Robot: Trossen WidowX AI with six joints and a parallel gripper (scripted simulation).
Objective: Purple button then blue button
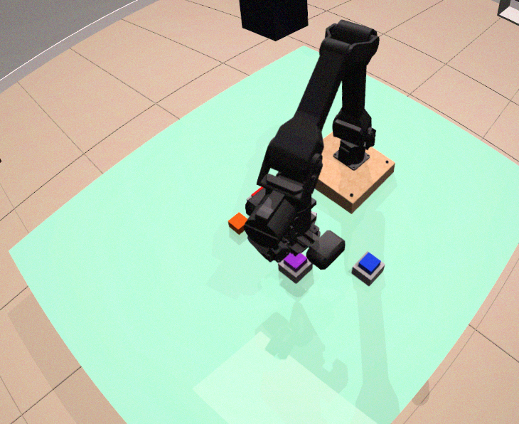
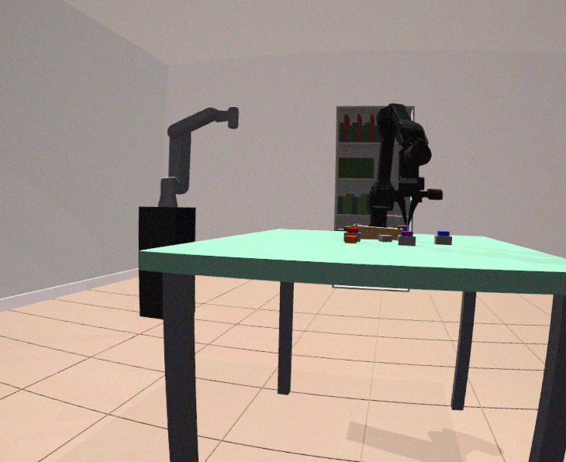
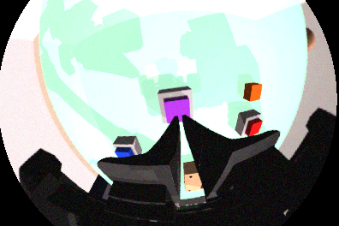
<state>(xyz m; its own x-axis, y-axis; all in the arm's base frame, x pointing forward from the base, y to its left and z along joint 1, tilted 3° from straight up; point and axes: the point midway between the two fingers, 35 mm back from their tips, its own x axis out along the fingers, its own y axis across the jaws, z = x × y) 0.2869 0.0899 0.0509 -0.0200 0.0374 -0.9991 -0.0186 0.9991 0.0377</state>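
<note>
Now: gripper tip 20 mm above the purple button. From my gripper tip the other things lie so: orange block 160 mm to the right, 50 mm below; grey block 100 mm behind, 60 mm to the right, 50 mm below; blue button 110 mm to the left, 90 mm behind, 20 mm below.
</note>
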